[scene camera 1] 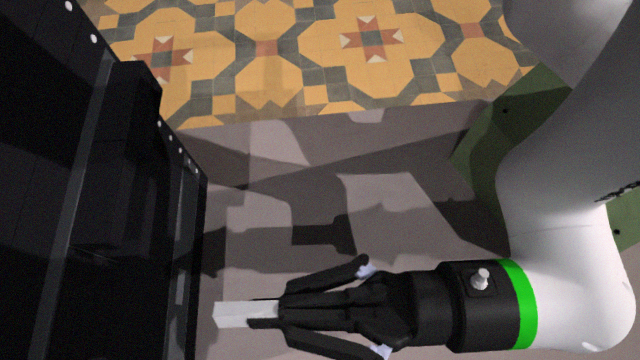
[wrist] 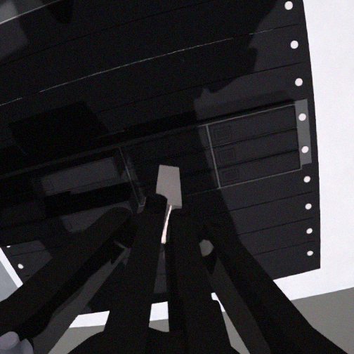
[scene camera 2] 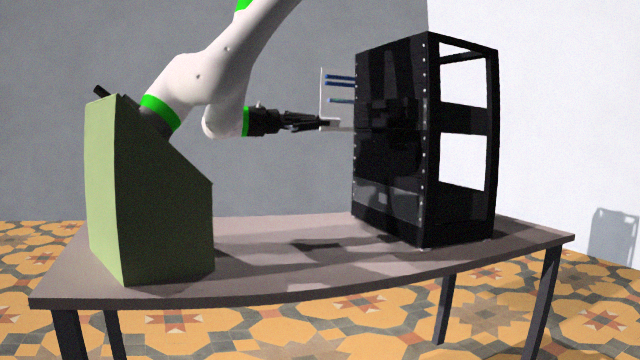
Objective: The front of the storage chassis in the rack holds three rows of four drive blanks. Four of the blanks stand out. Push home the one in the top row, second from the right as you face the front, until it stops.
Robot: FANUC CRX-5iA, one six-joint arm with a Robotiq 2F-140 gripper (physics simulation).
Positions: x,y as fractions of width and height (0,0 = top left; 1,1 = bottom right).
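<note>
A black rack (scene camera 1: 0.17,0.58) (wrist: 0.67,0.33) (scene camera 2: 0.62,0.52) stands in the robot's scene. With it, the gripper (scene camera 1: 0.34,0.87) (wrist: 0.47,0.51) (scene camera 2: 0.53,0.34) can be seen.
</note>
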